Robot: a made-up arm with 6 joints. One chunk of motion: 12 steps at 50 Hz.
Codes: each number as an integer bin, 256 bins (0 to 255) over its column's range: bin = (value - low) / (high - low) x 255, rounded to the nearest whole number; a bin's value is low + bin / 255 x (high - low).
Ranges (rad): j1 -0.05..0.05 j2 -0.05..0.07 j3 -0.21..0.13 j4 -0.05..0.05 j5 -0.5..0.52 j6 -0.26..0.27
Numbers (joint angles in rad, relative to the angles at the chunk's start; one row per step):
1: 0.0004 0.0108 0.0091 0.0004 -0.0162 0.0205
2: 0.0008 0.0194 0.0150 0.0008 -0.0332 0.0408
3: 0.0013 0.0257 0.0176 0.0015 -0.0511 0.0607
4: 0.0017 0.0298 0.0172 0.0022 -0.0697 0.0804
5: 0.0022 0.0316 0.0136 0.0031 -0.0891 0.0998
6: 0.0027 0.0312 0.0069 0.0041 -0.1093 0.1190
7: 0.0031 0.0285 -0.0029 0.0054 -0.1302 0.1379
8: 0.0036 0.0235 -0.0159 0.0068 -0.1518 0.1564
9: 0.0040 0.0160 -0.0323 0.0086 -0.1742 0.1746
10: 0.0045 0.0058 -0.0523 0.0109 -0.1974 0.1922
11: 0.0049 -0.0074 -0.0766 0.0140 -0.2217 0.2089
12: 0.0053 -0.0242 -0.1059 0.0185 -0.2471 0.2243
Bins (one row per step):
1: 129 129 164 129 121 135
2: 130 147 169 130 117 145
3: 131 161 171 131 112 154
4: 132 170 170 133 108 164
5: 133 173 168 135 103 173
6: 134 173 163 138 98 182
7: 135 167 155 141 92 191
8: 137 156 146 145 87 200
9: 138 140 133 149 81 209
10: 139 119 118 155 76 218
11: 140 91 100 163 70 226
12: 141 55 78 175 63 233

